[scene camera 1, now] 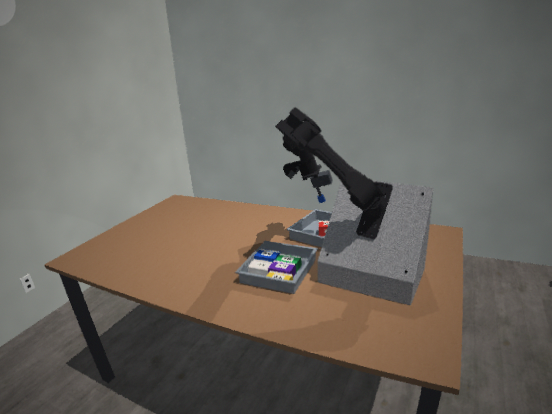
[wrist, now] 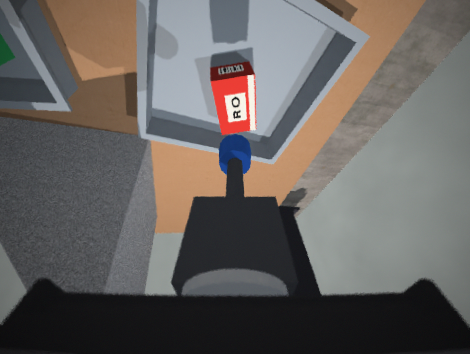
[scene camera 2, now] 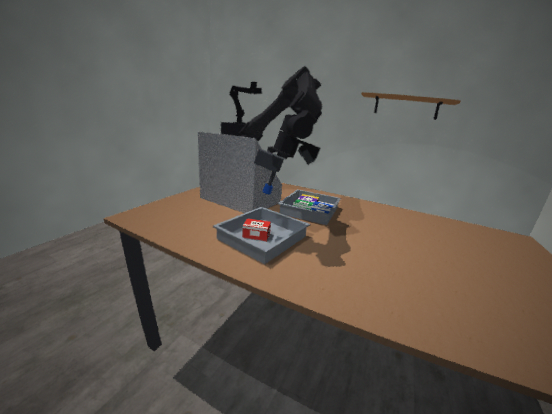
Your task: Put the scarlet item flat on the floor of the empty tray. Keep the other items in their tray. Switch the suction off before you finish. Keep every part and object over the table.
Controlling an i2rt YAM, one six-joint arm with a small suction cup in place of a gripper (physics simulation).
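Frame: origin at the arm's base, x ahead, y left, z up, level; metres.
Seen in the pictures: hand, its tool point: (scene camera 1: 322, 201) (wrist: 234, 149) (scene camera 2: 266, 192); arm's base, origin of its link: (scene camera 1: 375, 210) (scene camera 2: 238, 151).
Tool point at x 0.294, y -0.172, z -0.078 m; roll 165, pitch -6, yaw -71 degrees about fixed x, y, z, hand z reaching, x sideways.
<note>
Offsets run from my tool point to a thing's top centre. Level surfaces: height alone.
The scarlet box @(dy -0.021, dx -0.017, dz -0.111 m) (scene camera 1: 323, 229) (scene camera 2: 256, 230) (wrist: 234, 102) rests on the floor of its grey tray @(dy -0.015, dx +0.005, dz -0.111 m) (scene camera 1: 303, 237) (scene camera 2: 241, 248) (wrist: 142, 90), level and apart from the walls in scene camera 2. My suction cup (scene camera 1: 321, 198) (scene camera 2: 268, 189) (wrist: 235, 152), blue, is off the box and hangs clear above it, holding nothing. In the other grey tray @(dy +0.334, dx +0.010, dz -0.111 m) (scene camera 1: 266, 285) (scene camera 2: 322, 216) lie a blue item @(dy +0.316, dx +0.074, dz -0.111 m) (scene camera 1: 266, 255), a green item @(dy +0.300, dx -0.010, dz -0.120 m) (scene camera 1: 289, 260), a white item @(dy +0.371, dx +0.063, dz -0.127 m) (scene camera 1: 259, 266), a purple item @(dy +0.356, dx -0.020, dz -0.116 m) (scene camera 1: 282, 267) and a yellow item @(dy +0.410, dx -0.040, dz -0.126 m) (scene camera 1: 280, 276). The grey block hides part of the scarlet box's tray in scene camera 1.
The speckled grey block (scene camera 1: 370, 260) (scene camera 2: 227, 172) (wrist: 75, 200) carries the arm's base and stands close beside both trays. The wooden table @(dz -0.161 m) (scene camera 1: 165, 240) (scene camera 2: 425, 280) has an edge beyond the scarlet box's tray. A wall shelf (scene camera 2: 410, 98) shows in scene camera 2.
</note>
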